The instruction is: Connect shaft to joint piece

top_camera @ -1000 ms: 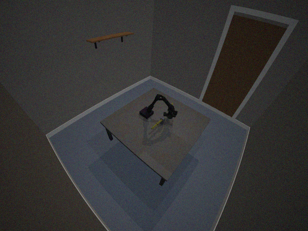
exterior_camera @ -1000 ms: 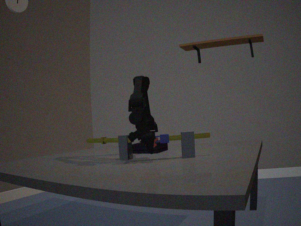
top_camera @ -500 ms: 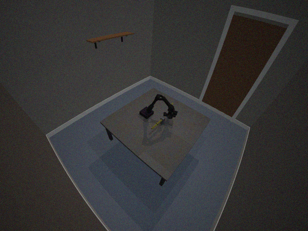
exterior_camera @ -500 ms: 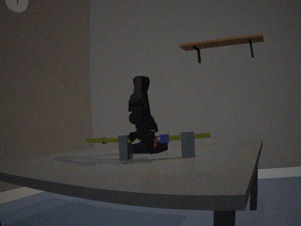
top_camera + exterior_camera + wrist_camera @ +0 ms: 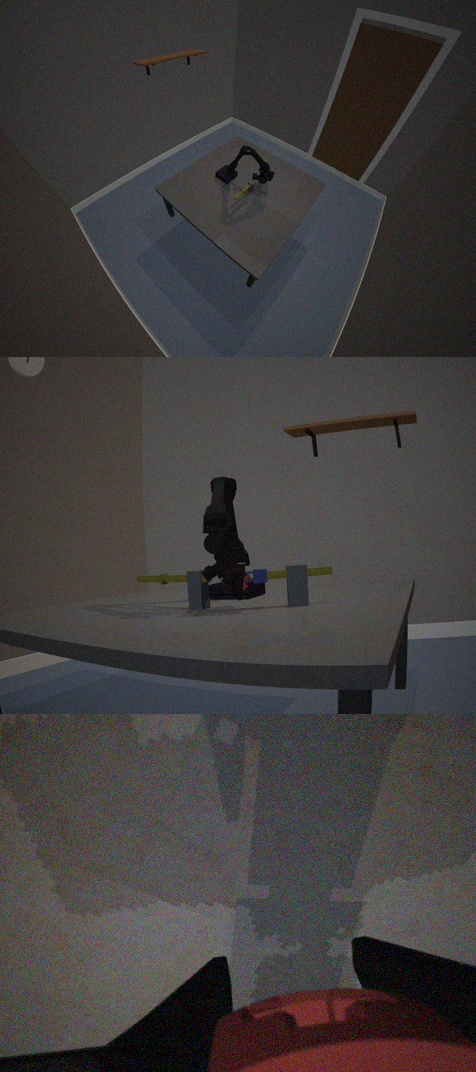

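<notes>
Right now my gripper tip is 50 mm below the red joint piece.
</notes>
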